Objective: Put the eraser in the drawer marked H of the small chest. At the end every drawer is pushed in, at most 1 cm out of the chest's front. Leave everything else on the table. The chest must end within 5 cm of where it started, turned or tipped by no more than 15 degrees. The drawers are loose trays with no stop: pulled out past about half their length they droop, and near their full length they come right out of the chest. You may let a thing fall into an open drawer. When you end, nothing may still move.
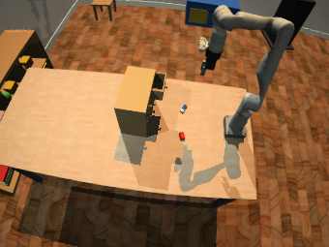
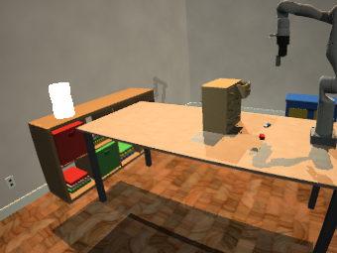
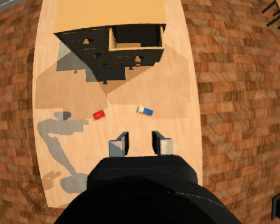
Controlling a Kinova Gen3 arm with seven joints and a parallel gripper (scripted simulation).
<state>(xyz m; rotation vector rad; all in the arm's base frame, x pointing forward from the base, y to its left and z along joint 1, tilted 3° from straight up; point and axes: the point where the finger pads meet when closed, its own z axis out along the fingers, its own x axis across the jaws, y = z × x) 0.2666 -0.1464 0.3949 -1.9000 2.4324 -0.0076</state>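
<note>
Now: the blue-and-white eraser 4 cm ahead of my hand, 4 cm to the right of it and 43 cm below it. The rest, counted from my hand: red block (8 cm ahead, 16 cm to the left, 43 cm below).
</note>
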